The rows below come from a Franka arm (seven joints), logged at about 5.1 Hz.
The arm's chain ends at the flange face. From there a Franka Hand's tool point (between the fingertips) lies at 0.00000 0.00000 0.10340 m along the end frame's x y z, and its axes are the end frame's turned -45 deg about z.
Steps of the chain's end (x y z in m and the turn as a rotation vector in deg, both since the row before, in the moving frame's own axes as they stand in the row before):
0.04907, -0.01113, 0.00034, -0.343, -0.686, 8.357
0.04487, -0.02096, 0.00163, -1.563, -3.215, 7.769
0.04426, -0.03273, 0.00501, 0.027, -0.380, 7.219
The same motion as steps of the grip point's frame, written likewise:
0.04129, 0.02630, 0.00033, 0.243, -0.728, 8.357
0.04062, 0.01439, 0.00143, 1.168, -3.379, 7.769
0.05402, 0.00761, 0.00501, 0.288, -0.250, 7.219

